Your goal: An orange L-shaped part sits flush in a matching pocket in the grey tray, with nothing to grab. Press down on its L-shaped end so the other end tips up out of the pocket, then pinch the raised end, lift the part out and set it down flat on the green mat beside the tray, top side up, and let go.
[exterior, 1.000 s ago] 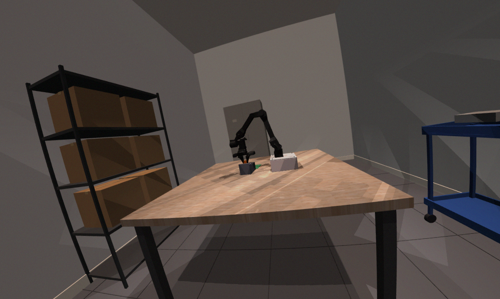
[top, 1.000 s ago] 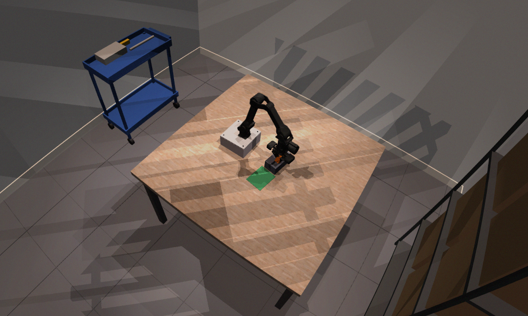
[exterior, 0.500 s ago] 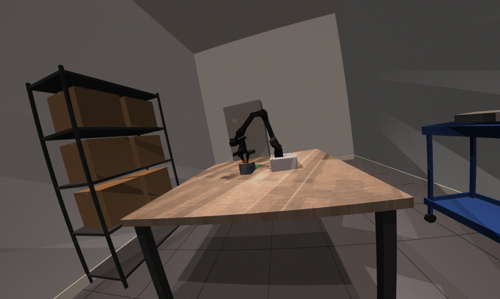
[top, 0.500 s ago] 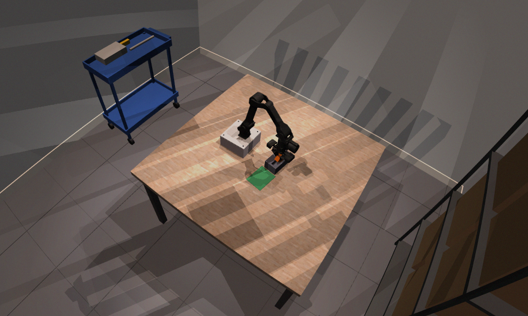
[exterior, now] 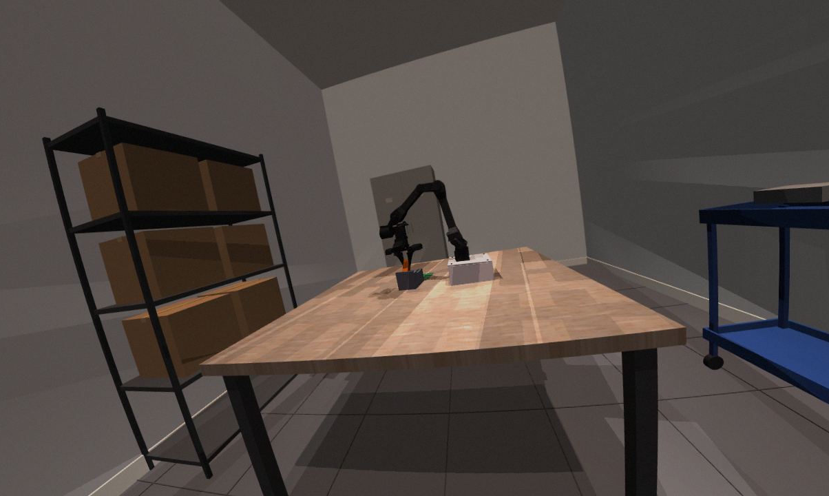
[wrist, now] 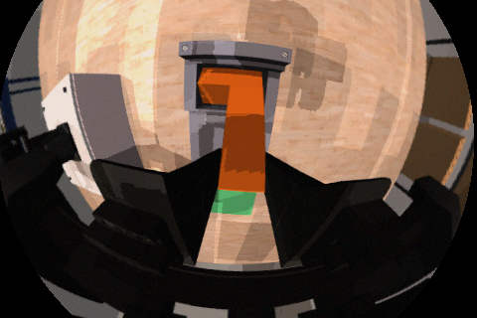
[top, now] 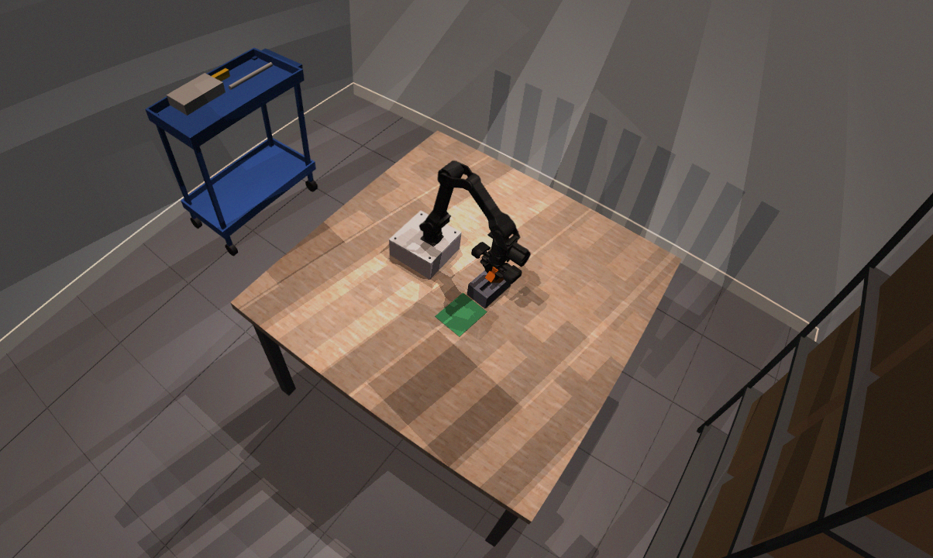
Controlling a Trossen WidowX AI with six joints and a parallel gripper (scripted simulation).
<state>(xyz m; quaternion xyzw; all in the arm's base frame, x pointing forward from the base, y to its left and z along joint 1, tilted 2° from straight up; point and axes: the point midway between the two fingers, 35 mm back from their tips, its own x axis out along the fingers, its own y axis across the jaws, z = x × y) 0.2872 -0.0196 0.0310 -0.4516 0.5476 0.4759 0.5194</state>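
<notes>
Right now my gripper tip is 140 mm to the left of the green mat, 120 mm above it and 30 mm past it. From my gripper tip the other things lie so: orange L-shaped part 30 mm to the left, 30 mm below, 10 mm behind.
</notes>
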